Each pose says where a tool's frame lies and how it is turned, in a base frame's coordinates. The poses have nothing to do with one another.
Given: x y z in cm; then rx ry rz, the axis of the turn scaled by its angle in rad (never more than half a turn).
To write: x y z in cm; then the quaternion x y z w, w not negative. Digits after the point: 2 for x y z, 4 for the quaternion.
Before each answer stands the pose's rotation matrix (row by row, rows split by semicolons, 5 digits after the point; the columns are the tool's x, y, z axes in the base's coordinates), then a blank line. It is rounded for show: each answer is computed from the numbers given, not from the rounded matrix.
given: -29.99 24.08 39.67 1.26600 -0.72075 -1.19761
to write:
0.28042 0.26771 -0.92179; -0.93985 -0.11856 -0.32035; -0.19505 0.95618 0.21837

-29.99 24.08 39.67 0.5433 -0.3093 -0.5139 0.5874
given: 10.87 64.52 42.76 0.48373 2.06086 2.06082
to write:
-0.92937 0.09658 0.35629; 0.35630 -0.01782 0.93420; 0.09657 0.99517 -0.01785

10.87 64.52 42.76 0.1630 0.6945 0.6945 0.0935
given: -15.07 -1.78 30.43 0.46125 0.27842 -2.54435
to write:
-0.79887 0.53894 -0.26713; -0.46841 -0.83600 -0.28582; -0.37736 -0.10321 0.92030

-15.07 -1.78 30.43 0.1709 0.1032 -0.9428 0.2671
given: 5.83 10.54 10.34 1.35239 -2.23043 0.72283
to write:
-0.43087 -0.89764 -0.09273; -0.67262 0.38795 -0.63014; 0.60161 -0.20913 -0.77092

5.83 10.54 10.34 0.4879 -0.8046 0.2608 0.2157
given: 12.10 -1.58 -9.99 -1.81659 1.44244 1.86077
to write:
-0.24485 -0.69300 -0.67808; -0.48392 -0.51869 0.70483; -0.84016 0.50071 -0.20836

12.10 -1.58 -9.99 -0.6087 0.4834 0.6235 0.0838
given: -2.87 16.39 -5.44 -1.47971 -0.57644 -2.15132
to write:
-0.31305 0.58846 0.74546; -0.13689 -0.80468 0.57772; 0.93982 0.07881 0.33246

-2.87 16.39 -5.44 -0.5383 -0.2097 -0.7827 0.2317
